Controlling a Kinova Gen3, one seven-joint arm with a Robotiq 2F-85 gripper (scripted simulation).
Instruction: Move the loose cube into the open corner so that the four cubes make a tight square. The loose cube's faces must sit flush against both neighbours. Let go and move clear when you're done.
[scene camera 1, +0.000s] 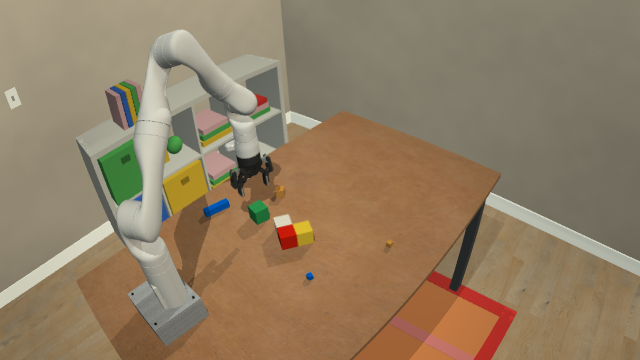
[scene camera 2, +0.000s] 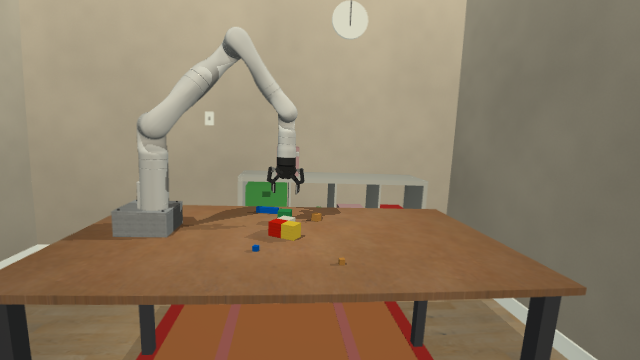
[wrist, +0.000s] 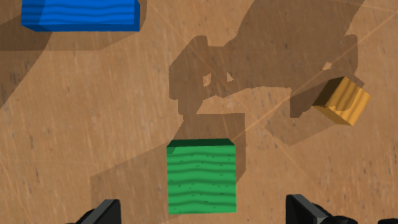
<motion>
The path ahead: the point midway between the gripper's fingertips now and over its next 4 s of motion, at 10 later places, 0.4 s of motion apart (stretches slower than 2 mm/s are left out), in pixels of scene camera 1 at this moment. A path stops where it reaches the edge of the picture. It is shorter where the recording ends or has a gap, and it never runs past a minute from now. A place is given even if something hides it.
The gripper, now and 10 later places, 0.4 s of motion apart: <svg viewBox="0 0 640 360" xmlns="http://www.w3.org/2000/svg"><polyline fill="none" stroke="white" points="254,190 254,189 254,190 254,191 255,193 255,198 256,200 256,202 256,202 257,204 258,207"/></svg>
</motion>
